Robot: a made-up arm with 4 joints.
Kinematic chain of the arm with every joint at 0, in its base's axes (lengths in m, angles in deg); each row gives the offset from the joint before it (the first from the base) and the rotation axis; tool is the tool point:
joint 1: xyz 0 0 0.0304 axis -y
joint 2: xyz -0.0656 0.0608 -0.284 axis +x
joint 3: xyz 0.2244 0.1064 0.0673 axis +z
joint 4: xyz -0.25 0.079 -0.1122 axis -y
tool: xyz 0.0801 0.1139 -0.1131
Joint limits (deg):
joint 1: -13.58..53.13
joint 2: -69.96..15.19
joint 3: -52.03..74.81
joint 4: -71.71..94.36
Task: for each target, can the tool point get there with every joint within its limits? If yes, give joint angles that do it. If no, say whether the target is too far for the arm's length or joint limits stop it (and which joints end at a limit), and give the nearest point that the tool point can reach.
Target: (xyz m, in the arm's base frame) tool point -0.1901 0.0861 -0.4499
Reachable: yes | joints 1.44 -19.57 35.18 -58.96
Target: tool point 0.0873 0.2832 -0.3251
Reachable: yes | joints 17.74 -18.26 23.56 70.40
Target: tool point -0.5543 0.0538 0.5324
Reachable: no: joint limits stop it (at a limit: joint 1, joint 2, joint 4) | nearest point -0.1740 -0.1363 -0.1336 | short by 0.790 m
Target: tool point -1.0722 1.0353 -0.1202
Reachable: no: too far | nearest point -0.2352 0.4150 -0.2728 | short by 1.053 m
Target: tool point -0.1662 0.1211 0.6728
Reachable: no: joint limits stop it (at a limit: joint 1, joint 2, joint 3, joint 4) | nearest point 0.2563 0.3756 0.1165 | short by 0.743 m
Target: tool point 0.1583 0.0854 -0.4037
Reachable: yes | joints 28.33 -47.31 48.09 31.56
